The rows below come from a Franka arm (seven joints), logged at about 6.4 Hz.
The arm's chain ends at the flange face. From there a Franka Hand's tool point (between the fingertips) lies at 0.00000 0.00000 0.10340 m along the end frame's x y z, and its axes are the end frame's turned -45 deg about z.
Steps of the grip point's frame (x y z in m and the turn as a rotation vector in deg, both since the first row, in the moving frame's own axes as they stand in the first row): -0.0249, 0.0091, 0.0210, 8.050, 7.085, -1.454; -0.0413, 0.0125, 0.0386, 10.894, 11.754, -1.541; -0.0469, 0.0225, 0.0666, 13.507, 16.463, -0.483
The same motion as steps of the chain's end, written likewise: -0.0097, 0.0432, 0.0228, 10.702, -0.682, -1.454; -0.0211, 0.0666, 0.0426, 16.015, 0.608, -1.541; -0.0208, 0.0865, 0.0737, 21.192, 2.090, -0.483
